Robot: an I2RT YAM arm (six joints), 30 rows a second.
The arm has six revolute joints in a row. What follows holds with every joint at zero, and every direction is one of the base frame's.
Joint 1 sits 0.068 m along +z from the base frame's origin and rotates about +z.
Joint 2 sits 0.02 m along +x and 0.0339 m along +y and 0.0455 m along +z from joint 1 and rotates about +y.
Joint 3 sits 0.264 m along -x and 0.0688 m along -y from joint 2 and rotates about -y.
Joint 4 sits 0.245 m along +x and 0.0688 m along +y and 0.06 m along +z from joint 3 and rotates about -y.
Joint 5 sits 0.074 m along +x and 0.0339 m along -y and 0.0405 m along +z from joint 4 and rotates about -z.
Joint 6 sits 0.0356 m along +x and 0.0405 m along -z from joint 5 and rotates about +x.
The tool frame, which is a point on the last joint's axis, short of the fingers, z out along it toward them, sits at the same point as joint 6; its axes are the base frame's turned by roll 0, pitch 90 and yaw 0 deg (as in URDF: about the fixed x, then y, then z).
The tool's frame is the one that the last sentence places.
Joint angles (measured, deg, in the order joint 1, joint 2, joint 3, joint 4, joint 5, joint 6), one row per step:
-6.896, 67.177, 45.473, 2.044, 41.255, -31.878
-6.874, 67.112, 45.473, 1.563, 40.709, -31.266
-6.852, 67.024, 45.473, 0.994, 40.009, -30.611
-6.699, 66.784, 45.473, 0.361, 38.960, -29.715
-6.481, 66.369, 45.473, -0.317, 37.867, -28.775
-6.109, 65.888, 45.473, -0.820, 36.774, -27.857
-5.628, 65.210, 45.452, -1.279, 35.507, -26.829
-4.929, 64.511, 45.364, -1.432, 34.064, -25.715
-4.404, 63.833, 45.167, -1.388, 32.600, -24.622
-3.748, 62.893, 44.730, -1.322, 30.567, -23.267
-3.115, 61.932, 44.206, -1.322, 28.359, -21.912
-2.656, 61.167, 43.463, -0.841, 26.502, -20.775
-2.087, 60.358, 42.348, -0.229, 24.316, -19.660
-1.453, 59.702, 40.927, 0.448, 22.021, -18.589
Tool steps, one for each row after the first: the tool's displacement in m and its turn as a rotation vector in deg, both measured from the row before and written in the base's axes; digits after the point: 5 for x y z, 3 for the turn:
-0.00022, 0.00039, -0.00060, 0.617, -0.060, 0.378
-0.00029, 0.00047, -0.00067, 0.713, -0.029, 0.505
-0.00053, 0.00127, -0.00018, 0.990, -0.296, 0.889
-0.00103, 0.00165, 0.00046, 1.036, -0.443, 0.973
-0.00101, 0.00235, 0.00102, 1.011, -0.649, 1.127
-0.00149, 0.00296, 0.00175, 1.143, -0.926, 1.363
-0.00127, 0.00399, 0.00190, 1.262, -1.215, 1.723
-0.00139, 0.00321, 0.00147, 1.269, -1.233, 1.581
-0.00222, 0.00412, 0.00102, 1.679, -1.402, 2.179
-0.00245, 0.00409, 0.00040, 1.773, -1.212, 2.328
-0.00201, 0.00310, -0.00088, 1.500, -1.104, 1.892
-0.00231, 0.00374, -0.00281, 1.612, -0.852, 2.325
-0.00213, 0.00404, -0.00520, 1.644, -0.384, 2.504

